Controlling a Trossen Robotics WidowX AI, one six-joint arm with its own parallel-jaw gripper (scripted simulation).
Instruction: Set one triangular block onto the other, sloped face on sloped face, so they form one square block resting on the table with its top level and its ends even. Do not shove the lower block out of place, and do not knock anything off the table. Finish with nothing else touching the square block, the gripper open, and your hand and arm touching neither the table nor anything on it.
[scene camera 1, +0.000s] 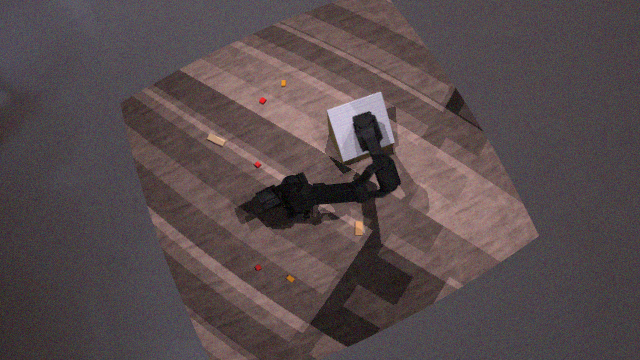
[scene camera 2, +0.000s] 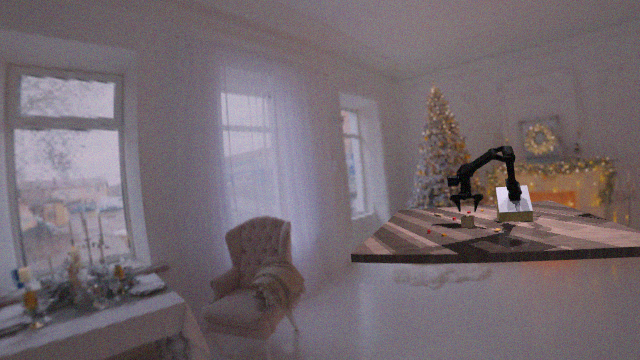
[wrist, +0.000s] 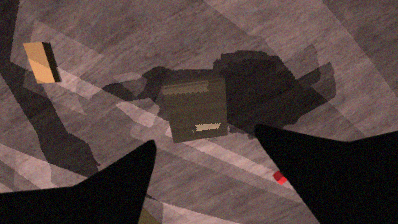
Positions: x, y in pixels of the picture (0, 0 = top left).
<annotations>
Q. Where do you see a tan bar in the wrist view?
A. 42, 62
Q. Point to my gripper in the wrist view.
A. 206, 136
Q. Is my gripper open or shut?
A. Open.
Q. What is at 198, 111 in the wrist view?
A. A triangular block.
</annotations>
